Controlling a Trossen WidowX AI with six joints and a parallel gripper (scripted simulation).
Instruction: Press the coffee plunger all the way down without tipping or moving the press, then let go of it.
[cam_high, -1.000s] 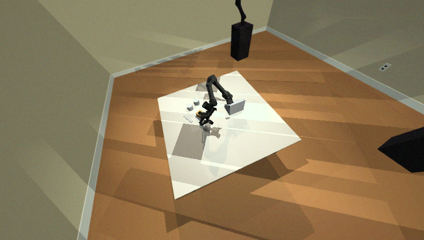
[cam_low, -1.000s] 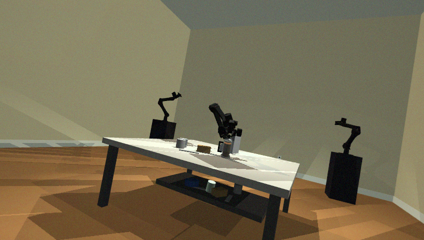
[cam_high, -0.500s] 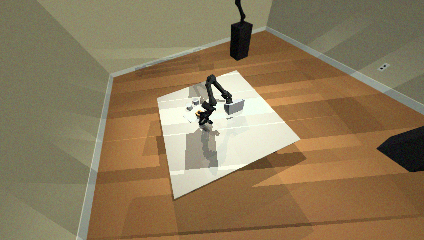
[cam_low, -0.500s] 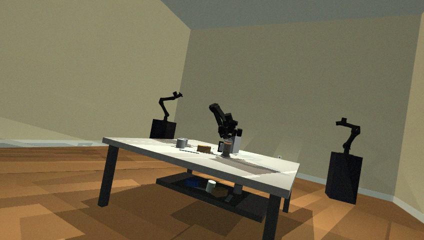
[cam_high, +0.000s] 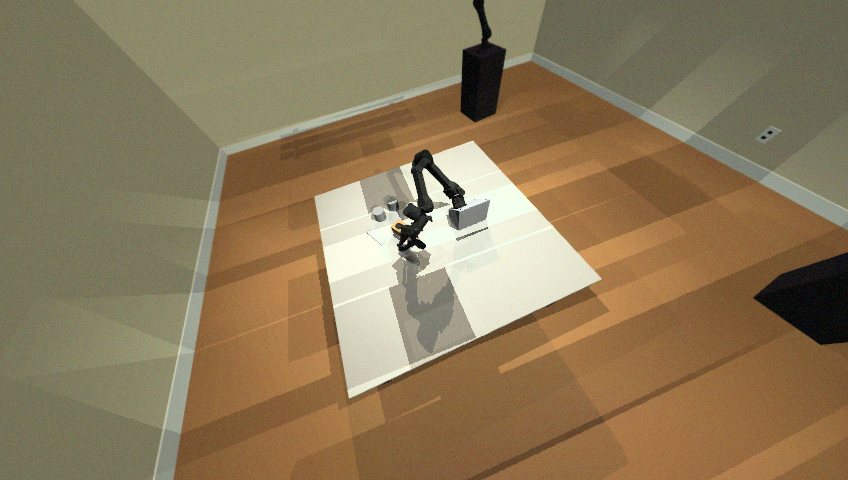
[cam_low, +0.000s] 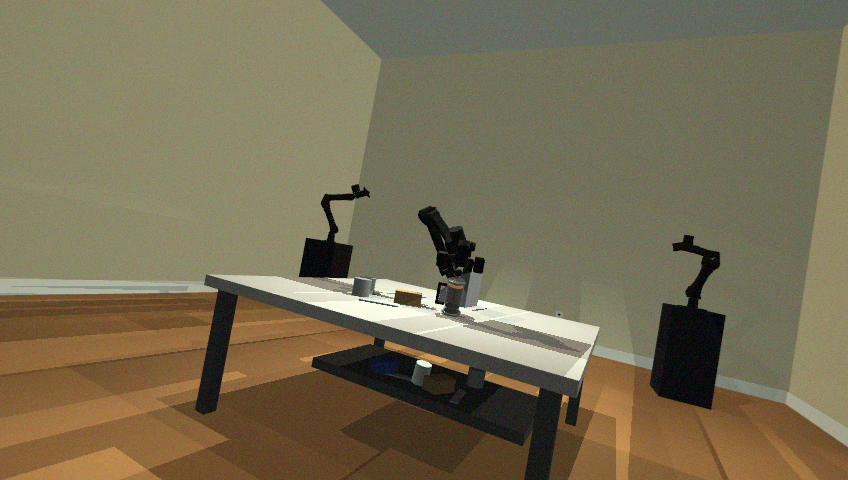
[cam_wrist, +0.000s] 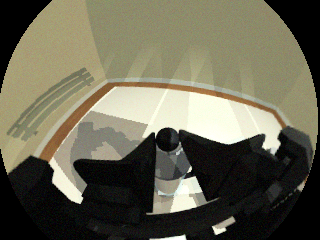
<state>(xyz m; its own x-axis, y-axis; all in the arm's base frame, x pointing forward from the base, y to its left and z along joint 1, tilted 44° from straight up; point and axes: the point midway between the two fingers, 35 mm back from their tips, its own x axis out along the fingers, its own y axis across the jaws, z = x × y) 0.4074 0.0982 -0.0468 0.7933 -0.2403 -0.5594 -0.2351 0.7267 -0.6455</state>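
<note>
My gripper tip is now 80 mm above the coffee press, 20 mm to the left of it and 20 mm past it.
</note>
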